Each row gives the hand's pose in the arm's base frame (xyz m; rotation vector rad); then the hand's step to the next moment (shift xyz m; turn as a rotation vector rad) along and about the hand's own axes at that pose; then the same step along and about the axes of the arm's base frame.
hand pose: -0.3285 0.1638 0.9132 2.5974 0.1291 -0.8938
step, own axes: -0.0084 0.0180 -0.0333 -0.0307 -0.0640 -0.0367
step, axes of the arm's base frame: 0.0162 -0.0033 0.0351 -0.0167 0.0744 0.0239
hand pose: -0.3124 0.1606 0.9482 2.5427 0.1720 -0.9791
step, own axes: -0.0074 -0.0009 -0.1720 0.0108 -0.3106 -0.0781
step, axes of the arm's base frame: 0.1000 0.0726 0.1199 -0.0234 0.3145 -0.0571
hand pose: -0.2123 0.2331 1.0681 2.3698 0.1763 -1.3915
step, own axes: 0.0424 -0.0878 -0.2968 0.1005 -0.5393 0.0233
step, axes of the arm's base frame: 0.2365 0.1921 0.0692 -0.1289 0.4774 -0.2386
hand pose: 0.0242 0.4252 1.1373 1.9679 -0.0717 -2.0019
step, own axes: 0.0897 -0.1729 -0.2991 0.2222 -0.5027 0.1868
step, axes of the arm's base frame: 0.2597 0.1971 -0.1452 -0.2806 0.3785 -0.3390
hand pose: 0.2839 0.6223 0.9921 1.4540 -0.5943 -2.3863
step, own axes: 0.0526 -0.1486 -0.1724 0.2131 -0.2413 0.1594
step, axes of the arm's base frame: 0.1259 0.0727 -0.1829 -0.2450 0.1484 -0.2168
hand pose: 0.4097 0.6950 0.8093 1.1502 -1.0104 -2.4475
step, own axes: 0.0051 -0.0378 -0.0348 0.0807 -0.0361 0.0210
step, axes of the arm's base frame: 0.0252 0.0082 -0.0443 -0.0665 -0.0030 -0.0618
